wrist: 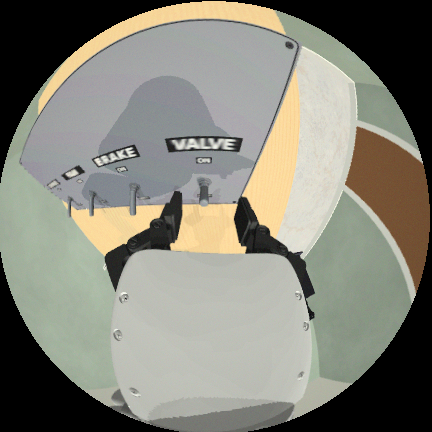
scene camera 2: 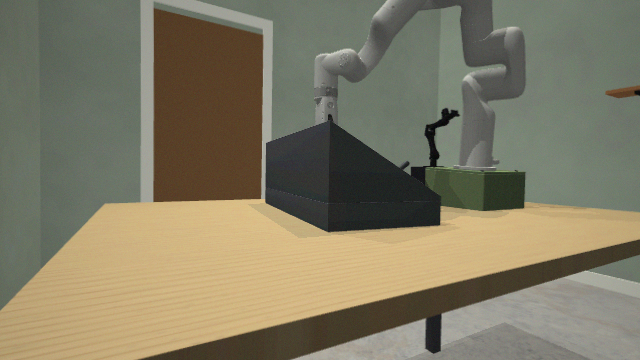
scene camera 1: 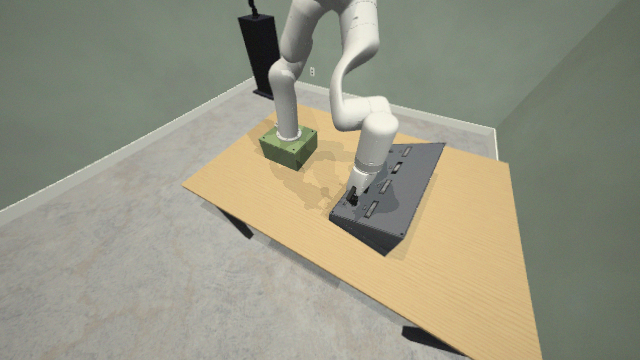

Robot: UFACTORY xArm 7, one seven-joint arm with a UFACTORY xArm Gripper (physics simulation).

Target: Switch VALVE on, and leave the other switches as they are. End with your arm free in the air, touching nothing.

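Pixels of known places: gripper, fingertip midpoint: (wrist: pixel 209 204) (scene camera 1: pixel 357 196); arm's base, link origin: (scene camera 2: pixel 474 169) (scene camera 1: pixel 289 134).
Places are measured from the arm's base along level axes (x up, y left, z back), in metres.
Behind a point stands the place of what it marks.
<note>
The VALVE switch (wrist: pixel 204 194) {x 0.013, y -0.171, z -0.455 m} is a grey metal lever on the dark grey sloped panel (scene camera 1: pixel 422 185) {x 0.066, y -0.025, z -0.629 m} (scene camera 2: pixel 380 185) {x -0.039, y 0.257, z -0.550 m} (wrist: pixel 240 65). In the wrist view its tip points down the picture, away from its ON mark (wrist: pixel 203 160) {x -0.003, y -0.171, z -0.495 m}, and covers part of a small mark behind it. My gripper (scene camera 1: pixel 353 198) {x 0.044, y -0.176, z -0.460 m} (wrist: pixel 209 204) {x 0.044, y -0.176, z -0.460 m} is open and empty. In the wrist view the lever shows in the gap between the two fingertips, with space on both sides; its depth relative to them is hard to tell. The panel hides the fingers in scene camera 2.
The BRAKE lever (wrist: pixel 133 200) {x -0.004, y -0.053, z -0.444 m} and two more levers (wrist: pixel 91 204) {x -0.004, y 0.066, z -0.449 m} (wrist: pixel 70 207) {x -0.006, y 0.185, z -0.452 m} stand in a row to the left in the wrist view. The arm's green base box (scene camera 1: pixel 288 147) {x 0.005, y -0.082, z -0.064 m} (scene camera 2: pixel 504 191) {x -0.066, y 0.104, z 0.005 m} stands on the wooden table (scene camera 1: pixel 465 260) {x -0.120, y -0.097, z -0.874 m} (scene camera 2: pixel 200 280) {x -0.121, y 0.420, z -0.868 m} beyond the panel's low side.
</note>
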